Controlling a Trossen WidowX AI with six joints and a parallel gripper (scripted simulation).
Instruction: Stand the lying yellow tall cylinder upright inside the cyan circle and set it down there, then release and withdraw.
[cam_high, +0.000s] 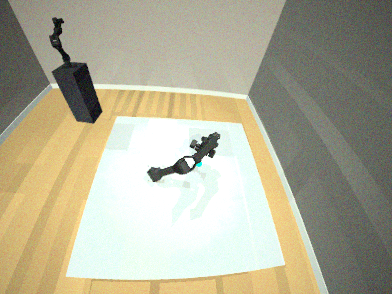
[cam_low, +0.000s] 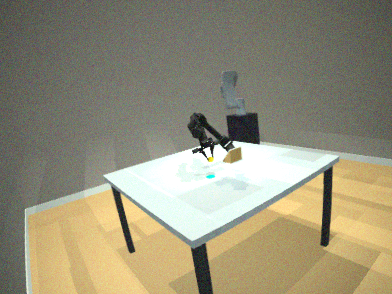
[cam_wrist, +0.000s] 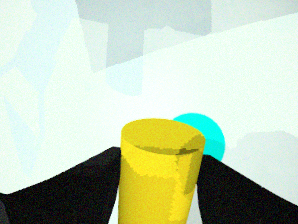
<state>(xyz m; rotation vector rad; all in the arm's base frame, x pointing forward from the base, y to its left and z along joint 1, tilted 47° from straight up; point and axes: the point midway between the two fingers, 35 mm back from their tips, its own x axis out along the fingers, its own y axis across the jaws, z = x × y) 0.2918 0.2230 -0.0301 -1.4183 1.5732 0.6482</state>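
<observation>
My gripper tip is 10 mm short of the cyan circle, 20 mm to the left of it and 120 mm above it. The rest, counted from my gripper tip: yellow tall cylinder: 10 mm behind, 20 mm to the right, 10 mm below.
</observation>
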